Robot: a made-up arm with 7 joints.
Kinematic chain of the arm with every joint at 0, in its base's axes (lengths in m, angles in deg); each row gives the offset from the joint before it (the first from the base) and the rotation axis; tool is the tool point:
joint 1: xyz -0.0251 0.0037 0.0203 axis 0 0.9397 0.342
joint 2: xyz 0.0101 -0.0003 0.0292 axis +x
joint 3: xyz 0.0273 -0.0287 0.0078 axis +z
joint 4: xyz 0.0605 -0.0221 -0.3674 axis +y
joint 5: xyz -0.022 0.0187 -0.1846 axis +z
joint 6: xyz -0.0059 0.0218 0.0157 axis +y
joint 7: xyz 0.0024 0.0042 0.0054 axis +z
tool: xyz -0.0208 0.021 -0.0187
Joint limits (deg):
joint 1: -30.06..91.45
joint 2: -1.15..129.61
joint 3: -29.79..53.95
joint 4: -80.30..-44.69
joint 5: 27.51..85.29
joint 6: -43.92..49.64
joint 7: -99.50..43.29
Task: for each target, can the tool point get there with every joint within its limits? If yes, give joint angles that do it. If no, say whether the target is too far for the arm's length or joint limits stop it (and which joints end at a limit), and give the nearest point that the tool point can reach.
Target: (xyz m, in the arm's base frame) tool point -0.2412 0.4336 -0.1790
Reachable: yes | joints 56.33 46.40 40.29 -62.61 58.06 -32.04 -58.14
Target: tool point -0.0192 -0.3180 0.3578
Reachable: no: joint limits stop it (at a limit: joint 2, joint 3, joint 4, joint 5, joint 7) | nearest point -0.0201 0.1932 0.4776 | short by 0.525 m
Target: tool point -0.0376 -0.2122 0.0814
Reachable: no: joint limits stop it (at a limit: joint 1, joint 2, joint 3, joint 4, joint 5, joint 6, joint 7) | nearest point -0.3518 -0.2114 -0.2613 | short by 0.465 m
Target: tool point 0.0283 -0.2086 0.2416
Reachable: no: joint limits stop it (at a limit: joint 2, joint 3, joint 4, joint 5, joint 7) | nearest point 0.0417 0.1982 0.4644 | short by 0.464 m
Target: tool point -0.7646 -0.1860 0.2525
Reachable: no: too far | nearest point -0.5347 -0.0315 -0.0741 | short by 0.428 m
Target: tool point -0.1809 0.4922 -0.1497
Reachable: yes | joints 61.00 65.74 13.46 -60.88 62.06 -14.15 -60.38
